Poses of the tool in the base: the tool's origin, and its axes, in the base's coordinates. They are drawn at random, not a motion.
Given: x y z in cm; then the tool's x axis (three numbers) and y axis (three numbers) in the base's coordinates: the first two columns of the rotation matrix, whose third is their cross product.
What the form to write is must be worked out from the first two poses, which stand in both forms.
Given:
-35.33, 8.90, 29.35, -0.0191, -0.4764, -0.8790, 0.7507, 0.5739, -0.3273
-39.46, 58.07, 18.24, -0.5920, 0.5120, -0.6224, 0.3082, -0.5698, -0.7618
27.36, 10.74, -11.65, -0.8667, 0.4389, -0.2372, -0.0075, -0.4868, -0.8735
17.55, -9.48, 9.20, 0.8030, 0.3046, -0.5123, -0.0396, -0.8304, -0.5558
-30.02, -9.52, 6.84, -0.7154, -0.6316, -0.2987, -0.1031, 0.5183, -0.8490
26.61, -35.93, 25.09, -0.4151, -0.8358, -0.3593, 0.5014, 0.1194, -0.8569
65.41, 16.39, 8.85, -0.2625, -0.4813, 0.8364, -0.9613, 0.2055, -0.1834
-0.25, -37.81, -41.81, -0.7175, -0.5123, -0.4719, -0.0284, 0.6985, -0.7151
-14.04, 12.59, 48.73, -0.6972, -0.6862, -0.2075, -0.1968, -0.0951, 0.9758
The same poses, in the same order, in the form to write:
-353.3, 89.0, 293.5, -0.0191, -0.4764, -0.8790, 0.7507, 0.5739, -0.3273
-394.6, 580.7, 182.4, -0.5920, 0.5120, -0.6224, 0.3082, -0.5698, -0.7618
273.6, 107.4, -116.5, -0.8667, 0.4389, -0.2372, -0.0075, -0.4868, -0.8735
175.5, -94.8, 92.0, 0.8030, 0.3046, -0.5123, -0.0396, -0.8304, -0.5558
-300.2, -95.2, 68.4, -0.7154, -0.6316, -0.2987, -0.1031, 0.5183, -0.8490
266.1, -359.3, 250.9, -0.4151, -0.8358, -0.3593, 0.5014, 0.1194, -0.8569
654.1, 163.9, 88.5, -0.2625, -0.4813, 0.8364, -0.9613, 0.2055, -0.1834
-2.5, -378.1, -418.1, -0.7175, -0.5123, -0.4719, -0.0284, 0.6985, -0.7151
-140.4, 125.9, 487.3, -0.6972, -0.6862, -0.2075, -0.1968, -0.0951, 0.9758

